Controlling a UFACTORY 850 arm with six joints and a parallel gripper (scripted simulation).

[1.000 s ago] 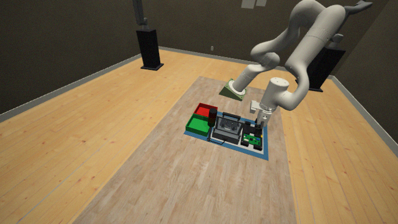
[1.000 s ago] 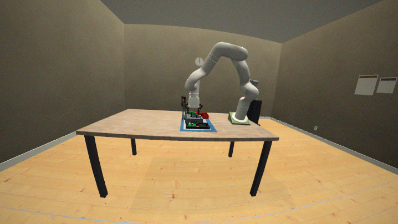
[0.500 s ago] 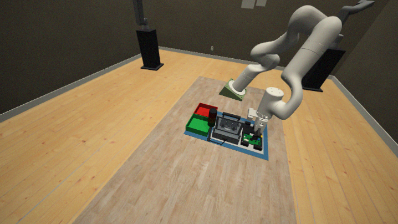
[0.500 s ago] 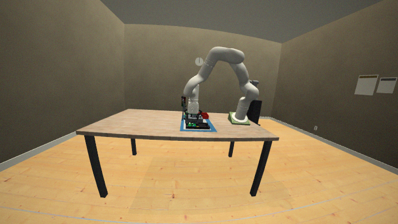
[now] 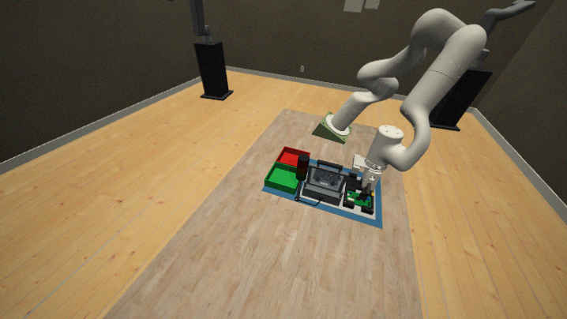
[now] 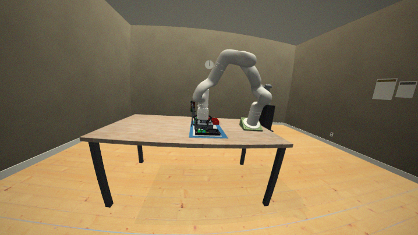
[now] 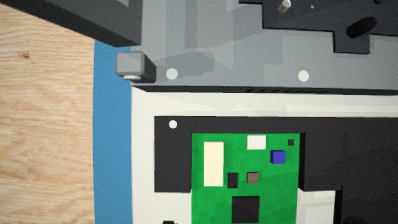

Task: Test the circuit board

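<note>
My hand is 6 cm above the green circuit board. From my hand the other things lie so: small black part (11 cm behind, 10 cm to the right, 1 cm above); then green bin (37 cm to the right, 7 cm below, 4 cm behind); then tester lid (18 cm to the right, 10 cm above, 6 cm ahead).
</note>
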